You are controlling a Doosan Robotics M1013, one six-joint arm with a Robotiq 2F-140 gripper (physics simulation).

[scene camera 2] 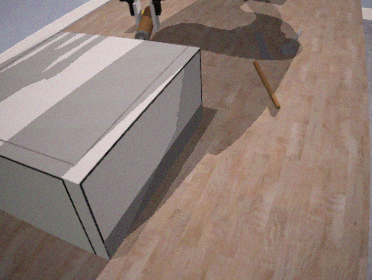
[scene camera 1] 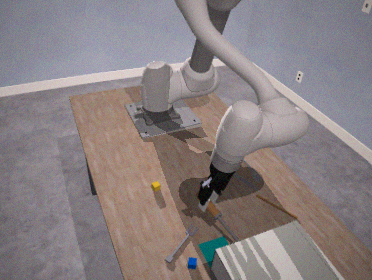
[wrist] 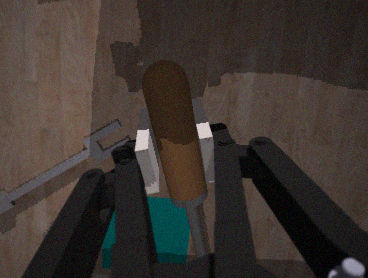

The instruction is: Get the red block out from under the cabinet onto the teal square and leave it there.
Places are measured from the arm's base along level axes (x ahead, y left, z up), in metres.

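Where they show: gripper, fingertip midpoint: (scene camera 2: 148,28) (scene camera 1: 205,206) (wrist: 174,120); arm's base, origin of the base link: (scene camera 1: 158,113).
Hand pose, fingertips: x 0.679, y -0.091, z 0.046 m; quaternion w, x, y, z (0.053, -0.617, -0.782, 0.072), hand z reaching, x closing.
Note:
Each offset is from my fingertips to the top centre of the thing. "pt": to the spot under its first point.
My gripper (scene camera 1: 208,201) (scene camera 2: 145,21) (wrist: 174,120) is shut on the brown wooden handle @(dx +0.016, dy +0.004, dz +0.041 m) (scene camera 1: 214,209) (scene camera 2: 144,27) (wrist: 170,110) of a tool with a thin grey shaft (scene camera 1: 228,228) (wrist: 199,225). In scene camera 1 the shaft runs toward the cabinet @(dx +0.357, dy +0.050, dz +0.074 m) (scene camera 1: 280,250) (scene camera 2: 110,90), which hides its far end. The teal square @(pt dx +0.122, dy -0.032, dz -0.061 m) (scene camera 1: 212,246) (wrist: 170,230) lies at the cabinet's edge, partly covered by the cabinet in scene camera 1 and by the fingers in the wrist view. The red block does not show in any view.
A blue block @(dx +0.157, dy -0.127, dz -0.036 m) (scene camera 1: 192,263) lies near the teal square. A grey wrench-like tool @(dx +0.071, dy -0.121, dz -0.053 m) (scene camera 1: 179,247) (wrist: 55,172) lies beside it. A yellow block @(dx -0.196, dy -0.108, dz -0.036 m) (scene camera 1: 156,186) stands farther back. A thin wooden stick @(dx +0.070, dy +0.283, dz -0.054 m) (scene camera 1: 276,207) (scene camera 2: 266,84) lies across from the wrench-like tool, past the held tool.

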